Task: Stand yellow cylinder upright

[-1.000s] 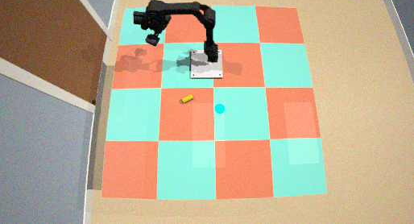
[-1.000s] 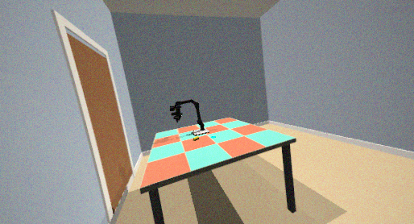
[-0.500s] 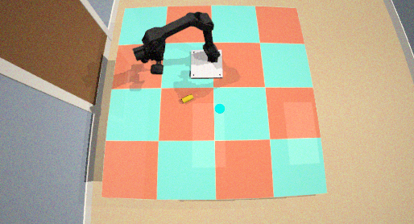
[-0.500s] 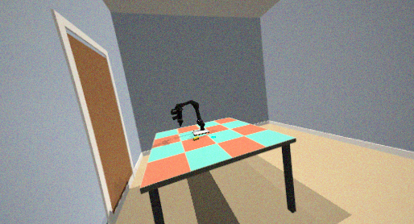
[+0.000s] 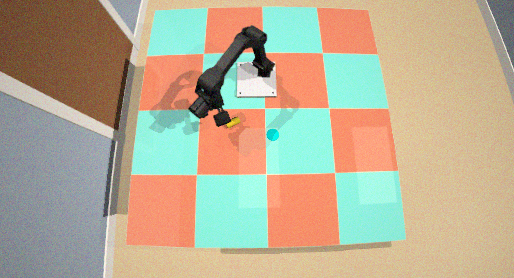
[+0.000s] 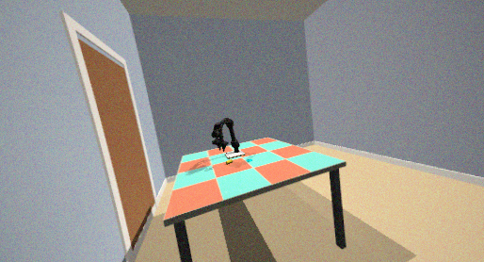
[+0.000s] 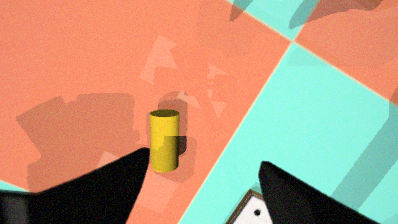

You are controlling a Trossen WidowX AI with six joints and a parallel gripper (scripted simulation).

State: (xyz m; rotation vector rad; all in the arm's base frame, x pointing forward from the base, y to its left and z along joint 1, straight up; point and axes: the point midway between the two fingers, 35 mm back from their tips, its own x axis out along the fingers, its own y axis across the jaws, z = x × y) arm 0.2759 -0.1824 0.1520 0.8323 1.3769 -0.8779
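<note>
Right now my gripper tip is 1 cm short of the yellow tall cylinder, 5 cm to the right of it and 12 cm above it. Round my gripper tip: cyan circle (5 cm ahead, 25 cm to the left, 13 cm below).
</note>
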